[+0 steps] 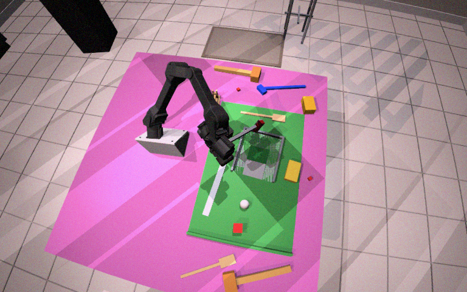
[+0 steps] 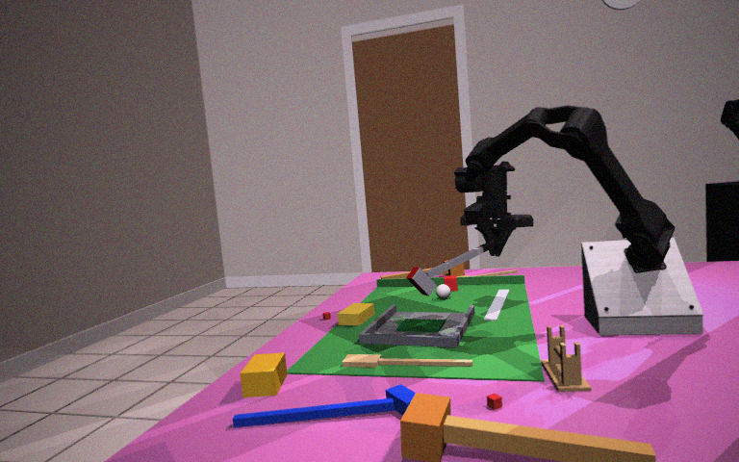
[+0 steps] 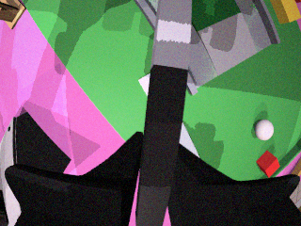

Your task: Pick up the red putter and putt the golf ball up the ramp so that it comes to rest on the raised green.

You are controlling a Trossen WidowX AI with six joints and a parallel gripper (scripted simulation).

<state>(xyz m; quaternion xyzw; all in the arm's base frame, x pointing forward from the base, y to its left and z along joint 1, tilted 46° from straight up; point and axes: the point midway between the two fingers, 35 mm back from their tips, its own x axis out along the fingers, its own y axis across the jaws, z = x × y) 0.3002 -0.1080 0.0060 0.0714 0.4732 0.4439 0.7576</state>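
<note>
Now: gripper tip 2 cm past the white bar, 12 cm to the left of it and 15 cm above it. The rest, counted from my gripper tip: green mat 16 cm ahead, 4 cm to the right, 15 cm below; then white golf ball 12 cm ahead, 21 cm to the right, 13 cm below; then red putter 9 cm ahead, 7 cm to the left.
</note>
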